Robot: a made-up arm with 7 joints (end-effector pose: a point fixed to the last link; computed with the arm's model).
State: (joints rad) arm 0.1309 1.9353 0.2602 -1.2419 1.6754 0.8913 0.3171
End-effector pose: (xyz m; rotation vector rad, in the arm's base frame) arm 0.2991 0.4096 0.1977 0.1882 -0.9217 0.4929
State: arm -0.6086 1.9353 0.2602 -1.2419 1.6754 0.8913 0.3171
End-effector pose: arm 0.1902 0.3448 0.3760 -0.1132 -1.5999 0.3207
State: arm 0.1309 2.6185 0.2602 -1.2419 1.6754 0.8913 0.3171
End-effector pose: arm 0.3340 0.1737 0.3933 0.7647 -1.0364 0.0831
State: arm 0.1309 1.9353 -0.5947 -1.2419 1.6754 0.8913 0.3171
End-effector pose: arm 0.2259 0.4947 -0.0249 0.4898 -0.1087 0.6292
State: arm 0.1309 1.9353 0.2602 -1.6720 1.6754 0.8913 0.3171
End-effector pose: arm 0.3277 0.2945 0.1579 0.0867 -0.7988 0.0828
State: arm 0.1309 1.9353 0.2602 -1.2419 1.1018 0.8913 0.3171
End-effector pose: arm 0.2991 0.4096 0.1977 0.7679 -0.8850 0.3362
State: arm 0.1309 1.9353 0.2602 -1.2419 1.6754 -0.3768 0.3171
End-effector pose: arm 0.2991 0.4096 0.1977 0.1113 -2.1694 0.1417
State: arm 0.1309 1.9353 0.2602 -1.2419 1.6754 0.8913 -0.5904
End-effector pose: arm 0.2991 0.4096 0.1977 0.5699 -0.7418 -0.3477
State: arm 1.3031 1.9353 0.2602 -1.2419 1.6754 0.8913 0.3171
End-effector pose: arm 0.1582 0.5135 -0.0876 0.5791 0.2047 0.6458
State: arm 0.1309 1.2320 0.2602 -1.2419 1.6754 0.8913 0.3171
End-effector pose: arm 0.2583 0.4660 -0.1117 -0.4153 -0.7269 0.8689
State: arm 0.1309 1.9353 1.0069 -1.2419 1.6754 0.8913 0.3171
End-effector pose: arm 0.1935 0.3413 0.3774 -0.1218 -1.6019 0.3086
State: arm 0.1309 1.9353 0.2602 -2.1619 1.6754 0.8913 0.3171
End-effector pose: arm 0.2958 0.1666 0.1047 -0.0291 -0.6322 -0.3751
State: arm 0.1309 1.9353 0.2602 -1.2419 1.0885 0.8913 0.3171
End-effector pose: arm 0.2991 0.4096 0.1977 0.7812 -0.8836 0.3323
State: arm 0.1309 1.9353 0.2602 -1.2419 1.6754 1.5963 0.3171
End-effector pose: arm 0.2991 0.4096 0.1977 0.2037 -0.2126 0.6061
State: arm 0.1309 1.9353 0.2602 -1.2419 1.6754 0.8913 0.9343
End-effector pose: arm 0.2991 0.4096 0.1977 -0.1049 -0.9746 1.0617
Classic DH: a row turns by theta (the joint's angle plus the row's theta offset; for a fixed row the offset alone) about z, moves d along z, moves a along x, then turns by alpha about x. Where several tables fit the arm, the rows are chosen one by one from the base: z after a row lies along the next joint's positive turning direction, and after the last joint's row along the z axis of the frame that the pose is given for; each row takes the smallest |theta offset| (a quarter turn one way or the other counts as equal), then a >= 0, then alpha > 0; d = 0 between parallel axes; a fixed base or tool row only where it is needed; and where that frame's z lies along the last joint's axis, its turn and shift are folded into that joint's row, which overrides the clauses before.
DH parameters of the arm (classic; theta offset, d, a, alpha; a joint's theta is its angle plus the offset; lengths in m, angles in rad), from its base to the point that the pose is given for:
base (fixed): 0 0 0 -1.2217
joint 1: 1.5708 0 0 1.5708
joint 2: 1.2217 0 0 -1.5708
joint 3: -1.5708 -0.3265 0.0367 -1.5708
joint 4: 0 0 -0.0352 1.5708
joint 5: 0 -0.291 0 -1.5708
joint 6: 0 0 0 1.5708
joint 7: 0 0 0 0

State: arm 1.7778 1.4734 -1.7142 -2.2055 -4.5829 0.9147 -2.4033
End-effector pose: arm -0.3235 -0.0005 0.1175 -2.2084 -0.2442 -0.0060
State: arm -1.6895 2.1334 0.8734 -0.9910 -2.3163 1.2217 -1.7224
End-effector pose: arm -0.3223 0.3889 0.2802 0.1764 1.2303 1.0973
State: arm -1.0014 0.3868 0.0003 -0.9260 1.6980 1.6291 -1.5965
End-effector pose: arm 0.5794 0.0449 -0.0649 -0.9002 -1.2152 -1.6754
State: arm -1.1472 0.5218 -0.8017 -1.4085 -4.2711 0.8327 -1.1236
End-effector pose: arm 0.4934 -0.1527 -0.0340 -0.8757 -1.1250 -1.5869
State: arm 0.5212 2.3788 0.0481 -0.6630 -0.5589 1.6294 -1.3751
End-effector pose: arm 0.2943 0.4365 0.3029 1.4553 2.5198 0.3894
